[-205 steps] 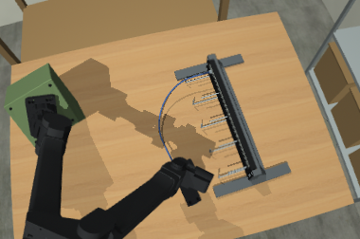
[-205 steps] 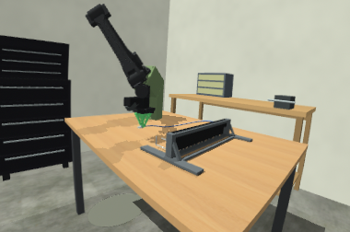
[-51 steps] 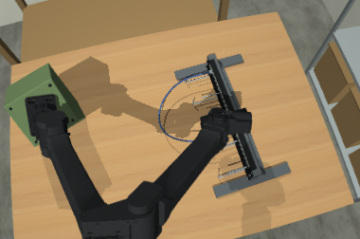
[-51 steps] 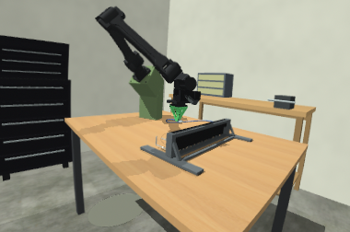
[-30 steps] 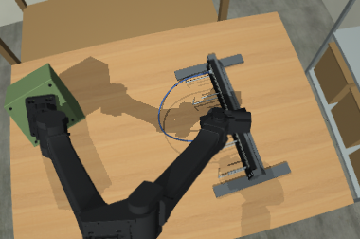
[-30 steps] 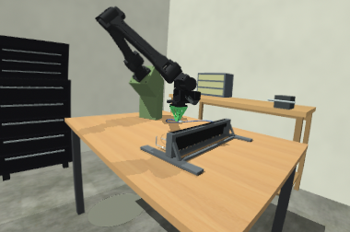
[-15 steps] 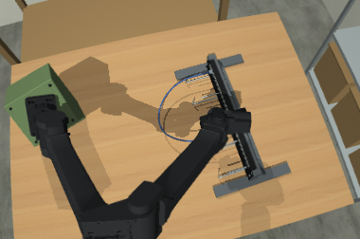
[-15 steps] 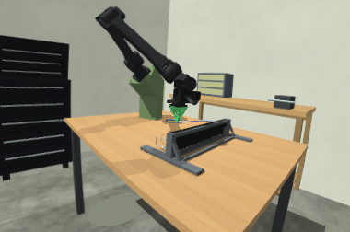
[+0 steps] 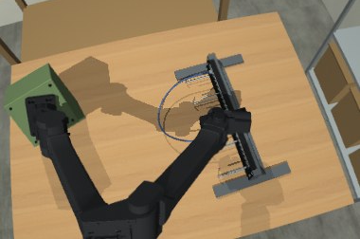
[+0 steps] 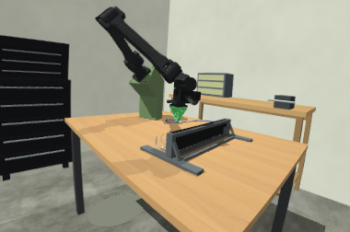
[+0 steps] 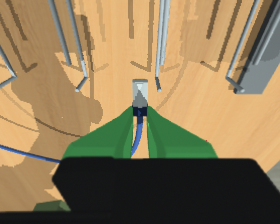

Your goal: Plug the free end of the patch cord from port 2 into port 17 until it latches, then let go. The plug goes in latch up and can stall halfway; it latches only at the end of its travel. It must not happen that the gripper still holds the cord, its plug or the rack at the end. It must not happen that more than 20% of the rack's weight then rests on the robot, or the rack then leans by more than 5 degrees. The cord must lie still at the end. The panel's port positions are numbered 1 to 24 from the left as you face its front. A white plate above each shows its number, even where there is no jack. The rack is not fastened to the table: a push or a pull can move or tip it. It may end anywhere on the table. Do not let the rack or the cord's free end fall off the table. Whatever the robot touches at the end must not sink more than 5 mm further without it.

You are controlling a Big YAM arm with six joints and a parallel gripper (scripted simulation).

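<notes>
Now: the plug 2 cm ahead of my hand.
</notes>
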